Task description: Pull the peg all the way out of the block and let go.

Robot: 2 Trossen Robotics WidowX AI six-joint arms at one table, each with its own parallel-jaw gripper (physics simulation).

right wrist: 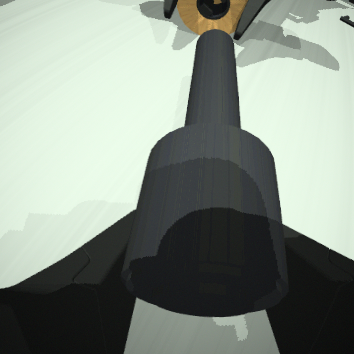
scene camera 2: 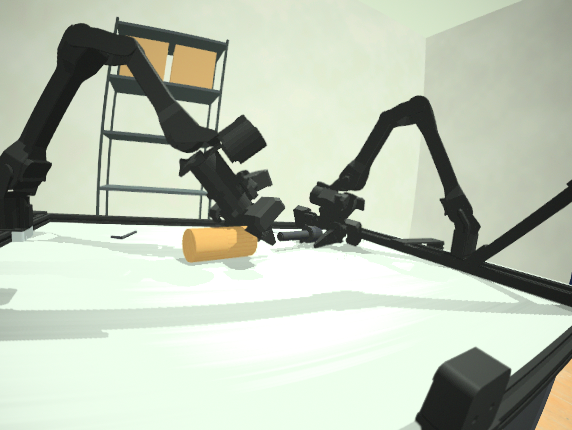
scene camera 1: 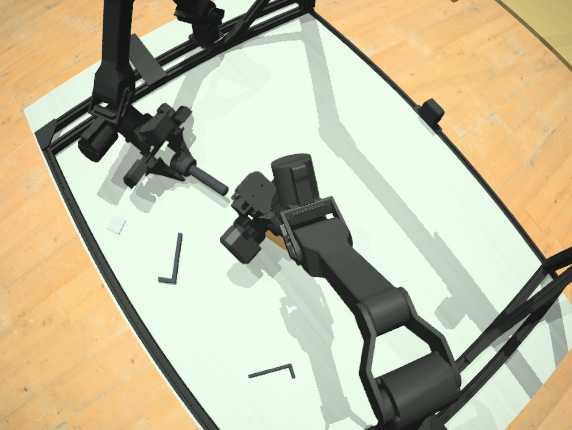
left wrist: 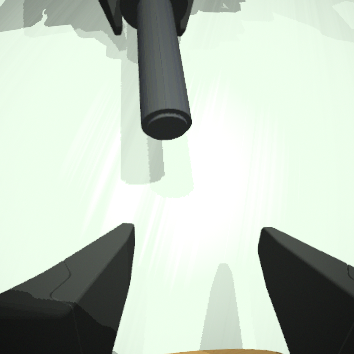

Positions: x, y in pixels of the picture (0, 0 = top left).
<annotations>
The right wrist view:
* my right gripper: 196, 222
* dark peg: 207, 239, held by my right gripper
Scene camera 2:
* my left gripper: 266, 242
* my right gripper: 306, 244
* wooden block: 199, 244
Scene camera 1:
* my left gripper: 247, 202
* my right gripper: 190, 172
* dark peg: 181, 162
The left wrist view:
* my left gripper: 197, 237
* dark peg: 164, 108
</annotations>
